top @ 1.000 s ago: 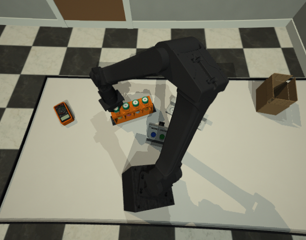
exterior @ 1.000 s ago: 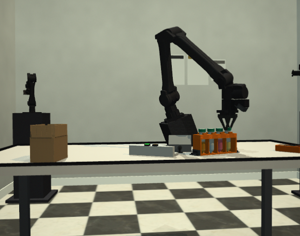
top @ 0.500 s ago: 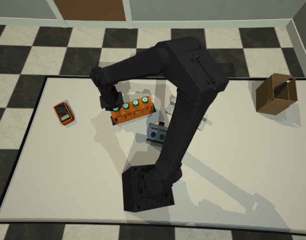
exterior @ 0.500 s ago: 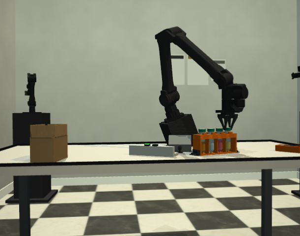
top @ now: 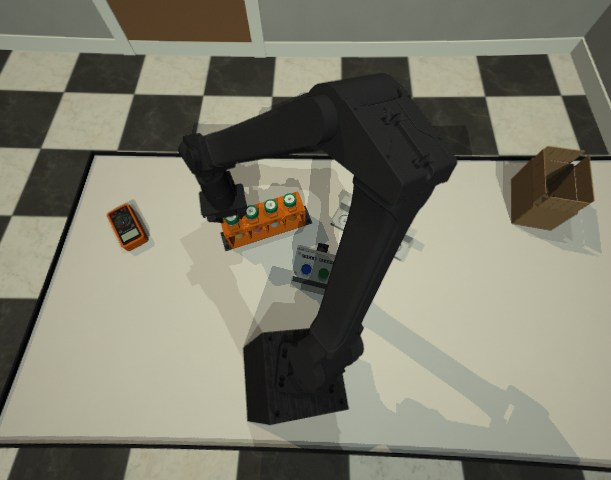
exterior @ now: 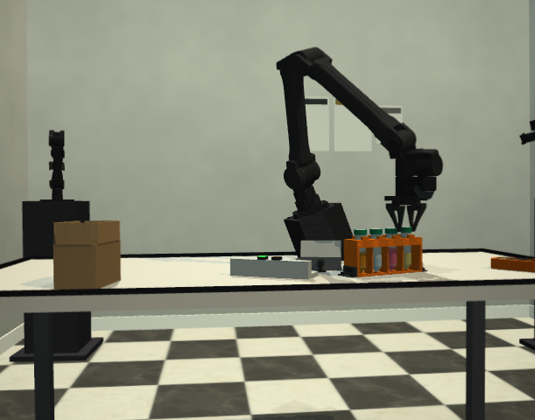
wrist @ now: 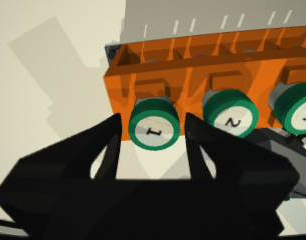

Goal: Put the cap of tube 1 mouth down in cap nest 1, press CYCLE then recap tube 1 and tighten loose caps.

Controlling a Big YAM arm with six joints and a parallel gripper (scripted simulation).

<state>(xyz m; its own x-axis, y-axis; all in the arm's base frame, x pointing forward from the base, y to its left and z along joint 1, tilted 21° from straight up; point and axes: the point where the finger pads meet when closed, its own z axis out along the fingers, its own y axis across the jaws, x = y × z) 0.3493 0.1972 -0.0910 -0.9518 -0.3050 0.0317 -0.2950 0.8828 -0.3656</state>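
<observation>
The cap lies right at my hand. The rest, counted from my hand: key housing 22 cm to the right, 9 cm behind, 7 cm below; green key 24 cm to the right, 11 cm behind, 5 cm below; blue key 20 cm to the right, 11 cm behind, 5 cm below.
</observation>
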